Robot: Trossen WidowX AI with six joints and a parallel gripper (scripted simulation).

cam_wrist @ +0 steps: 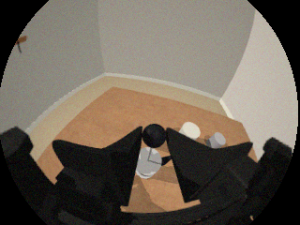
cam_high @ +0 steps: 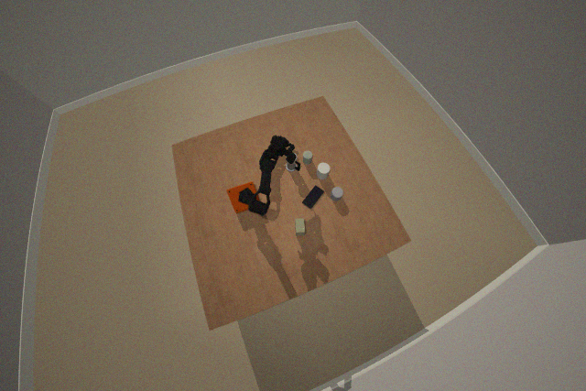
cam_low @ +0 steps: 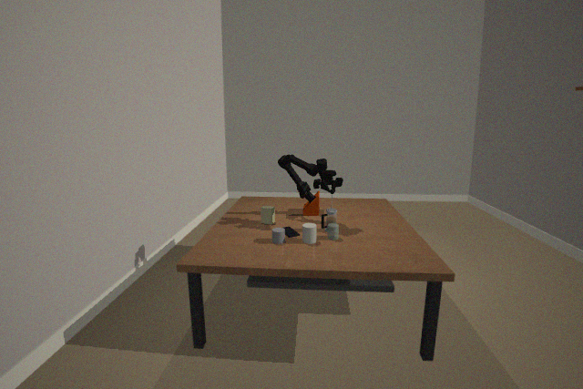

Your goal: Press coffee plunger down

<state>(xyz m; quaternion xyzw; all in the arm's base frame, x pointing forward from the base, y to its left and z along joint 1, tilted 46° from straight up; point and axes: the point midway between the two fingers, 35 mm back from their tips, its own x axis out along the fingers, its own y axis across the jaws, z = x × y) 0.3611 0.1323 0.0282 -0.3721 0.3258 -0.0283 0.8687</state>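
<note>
Right now my gripper tip is 2 cm to the left of the coffee press and 13 cm above it. Also, from my gripper tip: white cylinder: 14 cm ahead, 15 cm to the right, 21 cm below; then flat black slab: 27 cm to the right, 25 cm below; then pale green cup: 11 cm ahead, 1 cm to the right, 21 cm below.
</note>
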